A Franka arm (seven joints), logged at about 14 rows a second.
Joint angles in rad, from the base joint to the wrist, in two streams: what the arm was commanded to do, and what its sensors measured. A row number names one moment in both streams.
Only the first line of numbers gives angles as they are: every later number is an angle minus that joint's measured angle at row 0.
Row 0, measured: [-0.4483, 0.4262, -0.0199, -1.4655, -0.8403, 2.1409, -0.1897]
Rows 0 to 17, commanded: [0.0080, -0.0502, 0.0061, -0.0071, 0.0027, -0.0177, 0.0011]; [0.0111, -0.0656, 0.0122, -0.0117, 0.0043, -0.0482, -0.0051]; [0.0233, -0.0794, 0.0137, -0.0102, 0.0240, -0.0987, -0.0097]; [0.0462, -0.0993, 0.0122, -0.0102, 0.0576, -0.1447, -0.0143]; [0.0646, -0.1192, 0.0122, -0.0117, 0.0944, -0.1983, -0.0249]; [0.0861, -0.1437, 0.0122, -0.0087, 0.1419, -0.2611, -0.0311]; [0.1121, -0.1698, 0.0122, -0.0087, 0.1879, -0.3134, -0.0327]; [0.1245, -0.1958, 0.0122, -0.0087, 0.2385, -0.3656, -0.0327]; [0.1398, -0.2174, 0.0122, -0.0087, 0.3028, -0.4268, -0.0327]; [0.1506, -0.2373, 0.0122, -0.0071, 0.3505, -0.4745, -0.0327]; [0.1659, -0.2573, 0.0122, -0.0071, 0.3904, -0.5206, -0.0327]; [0.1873, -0.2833, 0.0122, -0.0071, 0.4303, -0.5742, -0.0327]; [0.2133, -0.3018, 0.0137, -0.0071, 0.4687, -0.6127, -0.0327]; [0.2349, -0.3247, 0.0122, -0.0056, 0.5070, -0.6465, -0.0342]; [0.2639, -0.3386, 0.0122, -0.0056, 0.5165, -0.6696, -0.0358]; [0.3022, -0.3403, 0.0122, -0.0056, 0.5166, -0.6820, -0.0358]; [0.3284, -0.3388, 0.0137, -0.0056, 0.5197, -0.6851, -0.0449]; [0.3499, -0.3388, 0.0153, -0.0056, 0.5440, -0.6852, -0.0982]
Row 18, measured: [0.3128, -0.3302, 0.0190, 0.0029, 0.5108, -0.6737, -0.0403]
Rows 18 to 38, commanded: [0.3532, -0.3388, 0.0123, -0.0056, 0.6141, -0.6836, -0.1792]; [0.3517, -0.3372, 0.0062, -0.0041, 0.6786, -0.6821, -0.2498]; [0.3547, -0.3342, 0.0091, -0.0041, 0.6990, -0.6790, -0.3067]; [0.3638, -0.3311, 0.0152, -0.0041, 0.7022, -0.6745, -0.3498]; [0.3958, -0.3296, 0.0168, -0.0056, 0.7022, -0.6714, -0.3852]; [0.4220, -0.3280, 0.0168, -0.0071, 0.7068, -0.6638, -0.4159]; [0.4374, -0.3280, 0.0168, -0.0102, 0.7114, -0.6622, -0.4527]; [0.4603, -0.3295, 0.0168, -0.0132, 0.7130, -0.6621, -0.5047]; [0.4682, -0.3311, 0.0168, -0.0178, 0.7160, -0.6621, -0.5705]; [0.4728, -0.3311, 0.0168, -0.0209, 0.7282, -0.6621, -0.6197]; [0.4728, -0.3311, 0.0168, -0.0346, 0.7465, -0.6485, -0.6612]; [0.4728, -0.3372, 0.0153, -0.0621, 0.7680, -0.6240, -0.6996]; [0.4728, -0.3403, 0.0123, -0.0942, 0.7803, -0.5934, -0.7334]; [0.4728, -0.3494, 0.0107, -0.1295, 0.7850, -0.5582, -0.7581]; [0.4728, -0.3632, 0.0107, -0.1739, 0.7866, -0.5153, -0.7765]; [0.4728, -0.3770, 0.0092, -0.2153, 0.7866, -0.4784, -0.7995]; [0.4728, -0.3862, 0.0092, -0.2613, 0.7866, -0.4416, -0.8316]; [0.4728, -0.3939, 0.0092, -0.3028, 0.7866, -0.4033, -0.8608]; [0.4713, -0.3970, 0.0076, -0.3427, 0.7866, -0.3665, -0.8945]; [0.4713, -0.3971, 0.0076, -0.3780, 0.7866, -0.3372, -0.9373]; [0.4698, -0.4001, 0.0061, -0.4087, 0.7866, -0.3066, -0.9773]
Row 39, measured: [0.4731, -0.3488, 0.0130, -0.3100, 0.7649, -0.3725, -0.9034]
